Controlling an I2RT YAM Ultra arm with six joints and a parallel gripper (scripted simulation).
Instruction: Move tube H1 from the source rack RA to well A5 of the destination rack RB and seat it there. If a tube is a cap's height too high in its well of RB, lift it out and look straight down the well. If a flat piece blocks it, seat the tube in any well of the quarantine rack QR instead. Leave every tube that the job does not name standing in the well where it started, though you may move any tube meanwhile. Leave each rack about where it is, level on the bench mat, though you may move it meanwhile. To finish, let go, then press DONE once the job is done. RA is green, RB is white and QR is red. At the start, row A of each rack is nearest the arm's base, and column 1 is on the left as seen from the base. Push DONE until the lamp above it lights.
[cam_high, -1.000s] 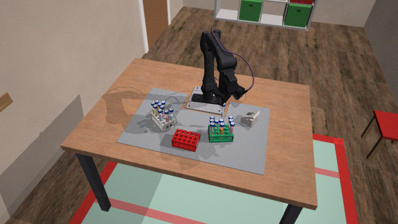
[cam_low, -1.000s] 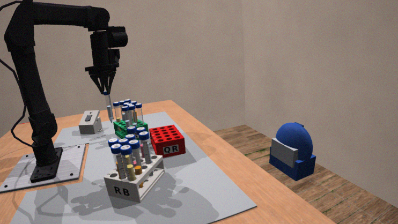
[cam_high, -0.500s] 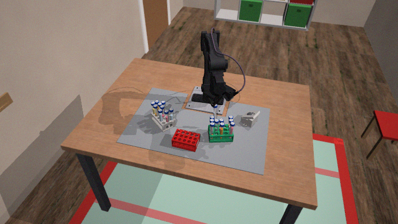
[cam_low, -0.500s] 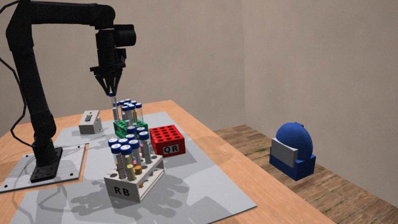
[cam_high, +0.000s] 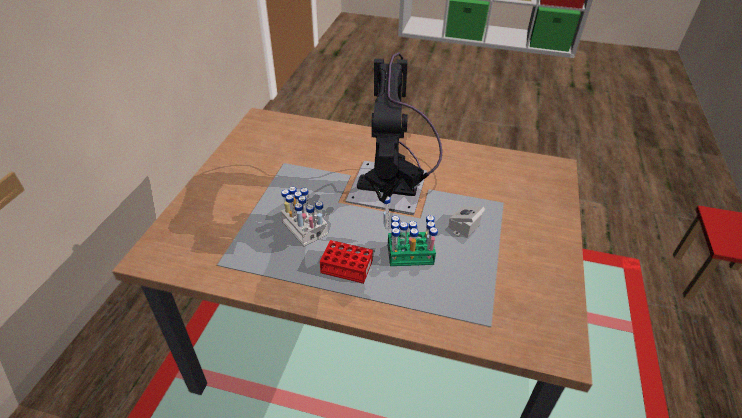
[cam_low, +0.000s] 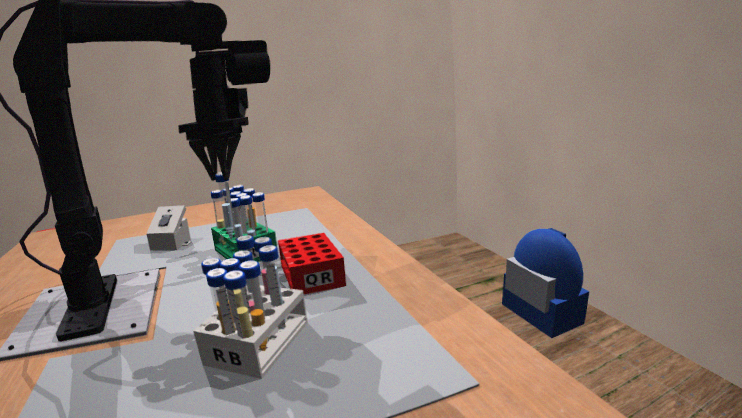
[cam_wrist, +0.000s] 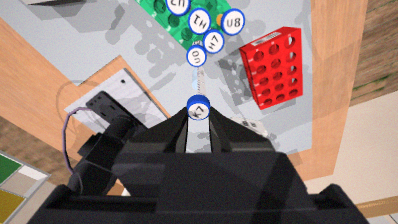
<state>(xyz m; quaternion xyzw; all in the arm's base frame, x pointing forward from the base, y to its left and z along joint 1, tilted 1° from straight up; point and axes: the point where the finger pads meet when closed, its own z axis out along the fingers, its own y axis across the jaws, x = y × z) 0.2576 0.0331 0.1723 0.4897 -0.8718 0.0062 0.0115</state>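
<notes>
Right now my hand is 1 cm to the right of the clear tube and 6 cm above it. Also, from my hand: red rack QR (12 cm ahead, 8 cm to the right, 15 cm below); then grey done button box (12 cm behind, 23 cm to the left, 13 cm below); then white rack RB (1 cm behind, 24 cm to the right, 15 cm below).
</notes>
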